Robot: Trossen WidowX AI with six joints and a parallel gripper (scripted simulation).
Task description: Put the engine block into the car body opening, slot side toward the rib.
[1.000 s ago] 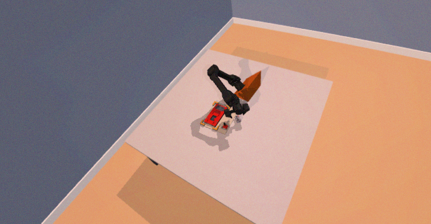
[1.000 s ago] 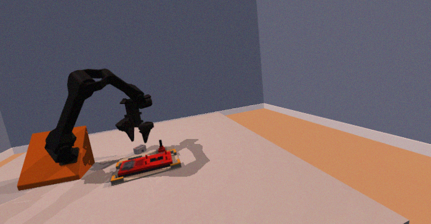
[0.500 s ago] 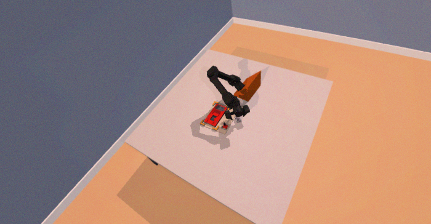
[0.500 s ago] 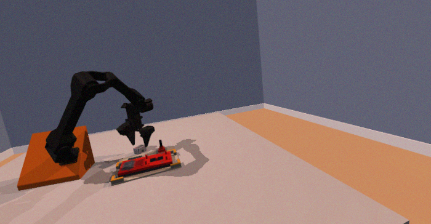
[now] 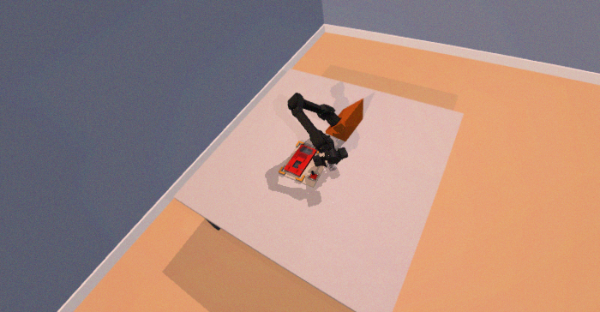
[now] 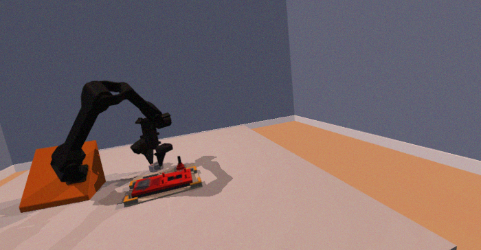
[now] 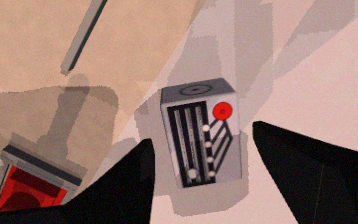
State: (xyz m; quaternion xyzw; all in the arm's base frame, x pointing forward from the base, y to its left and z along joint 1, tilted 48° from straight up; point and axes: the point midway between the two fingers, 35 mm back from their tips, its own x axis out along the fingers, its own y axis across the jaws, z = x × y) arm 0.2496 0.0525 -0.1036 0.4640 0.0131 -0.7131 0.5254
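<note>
The grey clamp cradle lies 60 mm ahead of my gripper tip, 160 mm to the right of it and 10 mm below it. The rest, counted from my gripper tip: grey engine block (10 mm below).
</note>
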